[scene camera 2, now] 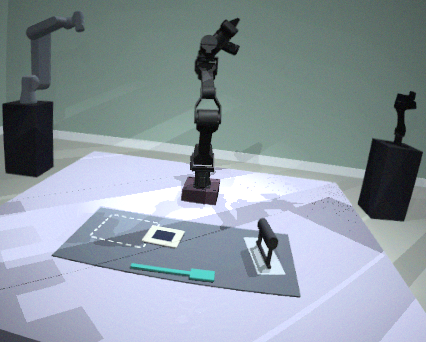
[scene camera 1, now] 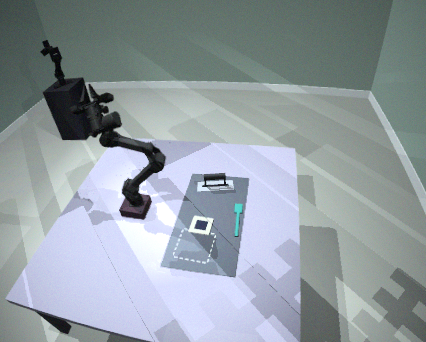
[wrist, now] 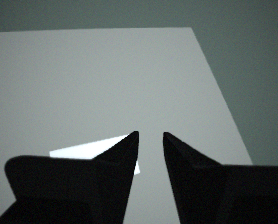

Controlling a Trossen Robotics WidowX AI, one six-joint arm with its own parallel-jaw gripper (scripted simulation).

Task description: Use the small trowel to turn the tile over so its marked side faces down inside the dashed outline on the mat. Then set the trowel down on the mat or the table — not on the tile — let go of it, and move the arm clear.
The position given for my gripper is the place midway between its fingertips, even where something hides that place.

In view: my gripper [scene camera 1: 86, 85].
My gripper also shows in the wrist view [wrist: 150, 136].
